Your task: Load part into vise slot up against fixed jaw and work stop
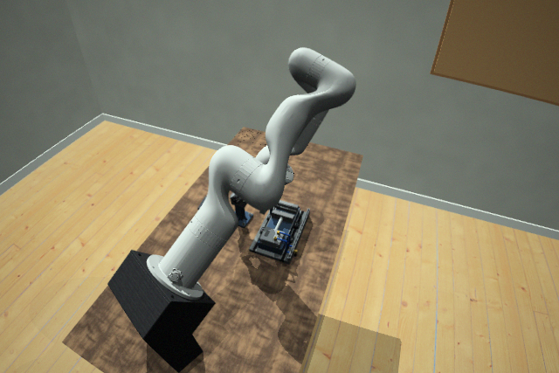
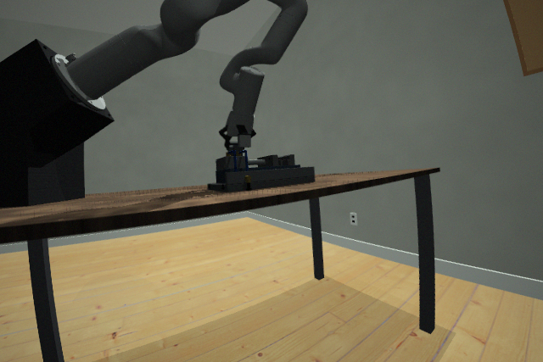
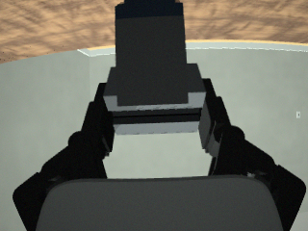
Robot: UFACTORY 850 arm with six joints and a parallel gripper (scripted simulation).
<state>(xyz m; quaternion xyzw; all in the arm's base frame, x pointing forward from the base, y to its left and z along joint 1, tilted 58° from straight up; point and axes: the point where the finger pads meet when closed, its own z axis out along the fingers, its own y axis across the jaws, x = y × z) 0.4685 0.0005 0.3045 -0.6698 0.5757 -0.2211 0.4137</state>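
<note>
My gripper is now 110 mm above the V-block post. From my hand the other things lie so: cylinder rod 160 mm to the right, 120 mm behind, 90 mm below; work stop 170 mm to the right, 80 mm below, 20 mm behind; part right at my hand.
</note>
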